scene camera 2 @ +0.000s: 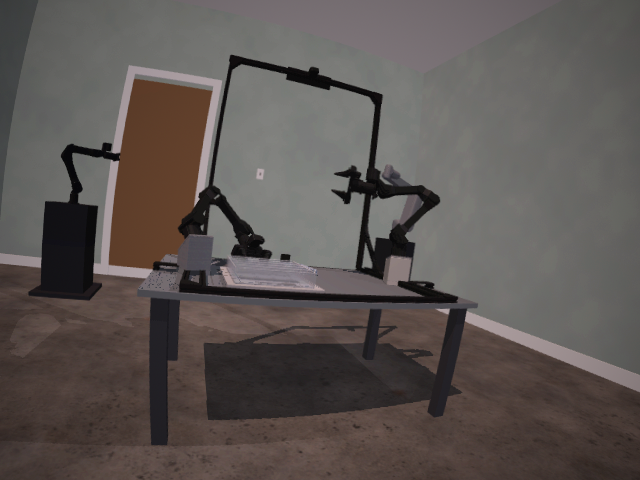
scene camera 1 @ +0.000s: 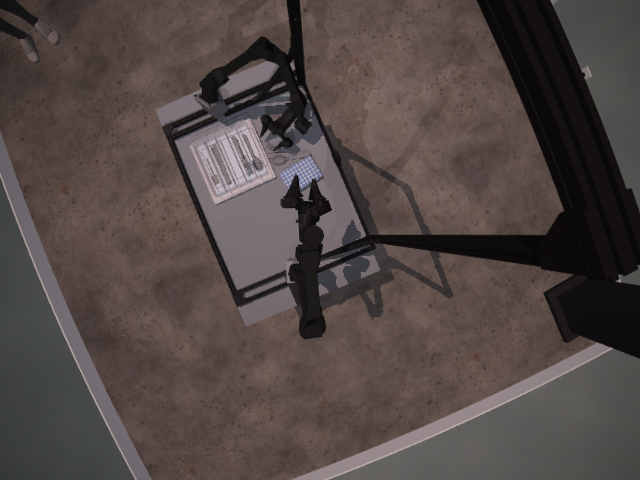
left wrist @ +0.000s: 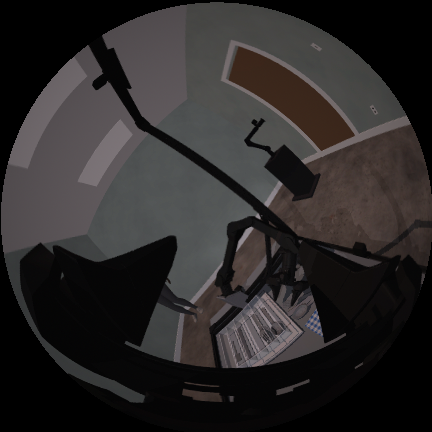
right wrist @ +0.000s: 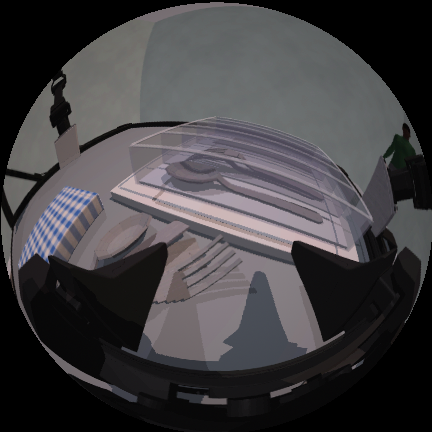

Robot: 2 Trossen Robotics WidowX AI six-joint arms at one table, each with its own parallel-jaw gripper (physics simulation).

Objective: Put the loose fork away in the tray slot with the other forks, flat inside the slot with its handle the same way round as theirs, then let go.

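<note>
The loose fork (right wrist: pixel 181 286) lies on the table beside the tray, tines toward the tray; a finger hides its handle in the right wrist view. The clear slotted tray (scene camera 1: pixel 247 188) (scene camera 2: pixel 273 273) (right wrist: pixel 250 232) holds cutlery, with a fork (right wrist: pixel 230 154) in the slot behind the nearest spoon (right wrist: pixel 192 172); both handles point to the right in that view. My right gripper (scene camera 1: pixel 270 140) (left wrist: pixel 282 303) (right wrist: pixel 231 249) is open and empty, low over the table by the loose fork, tips spread wide. My left gripper (scene camera 1: pixel 305 179) (scene camera 2: pixel 334 182) is open and empty, high above the table.
A loose spoon (right wrist: pixel 122 237) and another utensil (right wrist: pixel 172 232) lie beside the loose fork. A blue checked cloth block (scene camera 1: pixel 301 172) (right wrist: pixel 60 215) lies beyond the spoon, partly below the left gripper in scene camera 1. A black frame edges the table.
</note>
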